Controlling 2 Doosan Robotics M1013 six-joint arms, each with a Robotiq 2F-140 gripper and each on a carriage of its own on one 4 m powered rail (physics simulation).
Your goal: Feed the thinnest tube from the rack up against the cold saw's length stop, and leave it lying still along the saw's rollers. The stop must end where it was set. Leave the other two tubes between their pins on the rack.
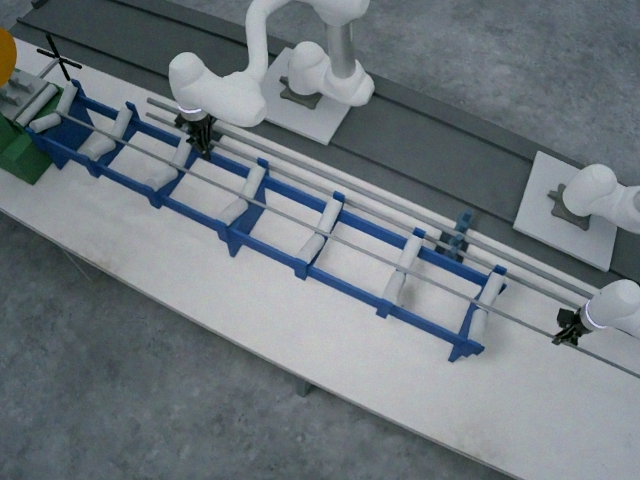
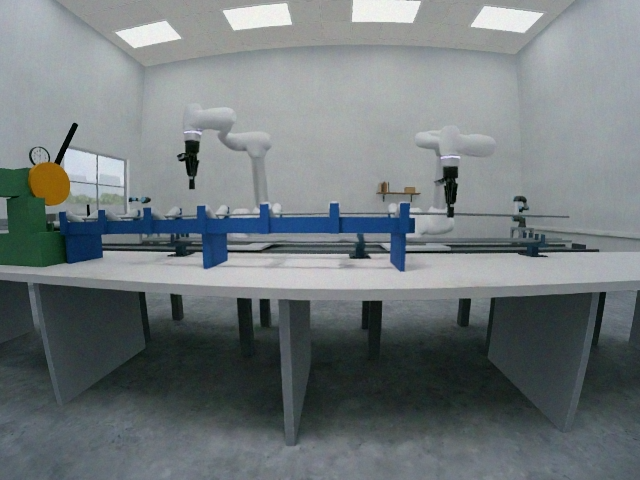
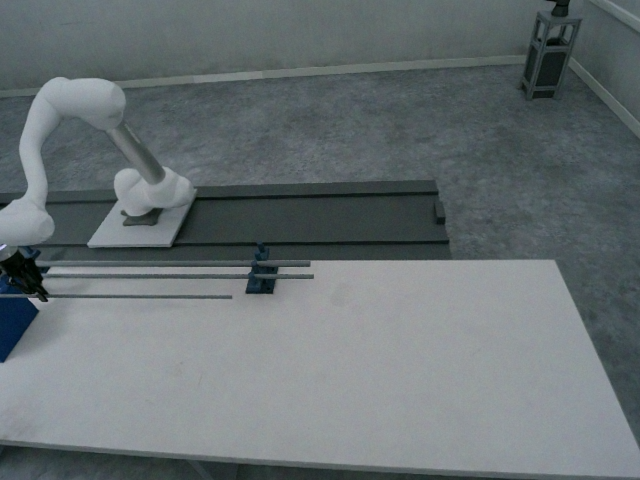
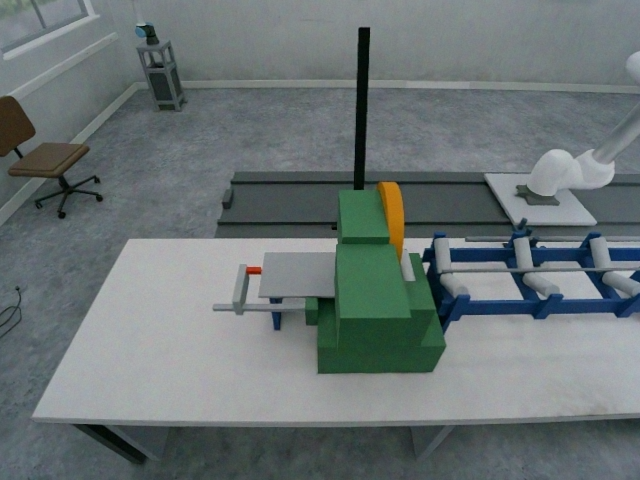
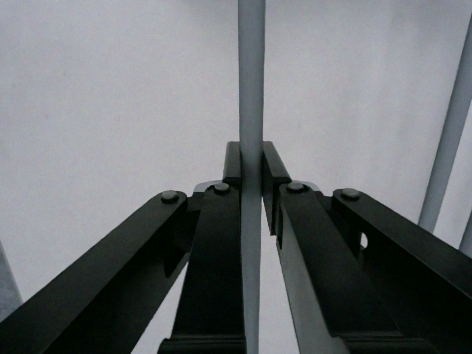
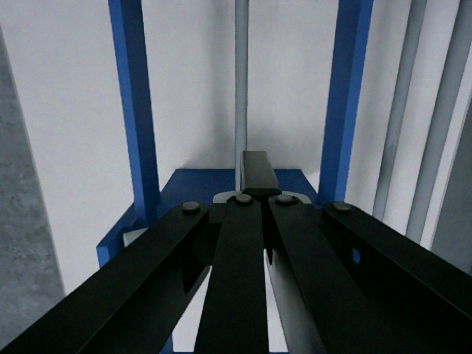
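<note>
The thinnest tube (image 1: 368, 252) (image 2: 516, 215) (image 3: 139, 296) (image 4: 563, 269) (image 5: 251, 75) (image 6: 241, 75) lies along the saw's rollers (image 1: 325, 222); its saw-side end is over the roller beside the saw (image 4: 372, 279). My left gripper (image 1: 560, 341) (image 2: 450, 212) (image 3: 42, 298) (image 5: 249, 161) is shut on it beyond the roller track's far end. My right gripper (image 1: 205, 153) (image 2: 191, 184) (image 6: 253, 170) is shut, empty, above the track. The length stop (image 4: 240, 289), with a red tip, stands past the saw's outfeed plate. The other two tubes (image 3: 155, 263) (image 3: 155, 276) lie on the rack (image 3: 261, 284).
The blue roller frame (image 1: 372, 228) (image 2: 305, 225) runs along the bench (image 3: 361, 361). The rack tubes run behind it, between it and the rail (image 3: 310, 217). The saw's orange guard (image 4: 395, 217) (image 2: 49, 183) and tall black handle (image 4: 361, 108) rise at the saw end.
</note>
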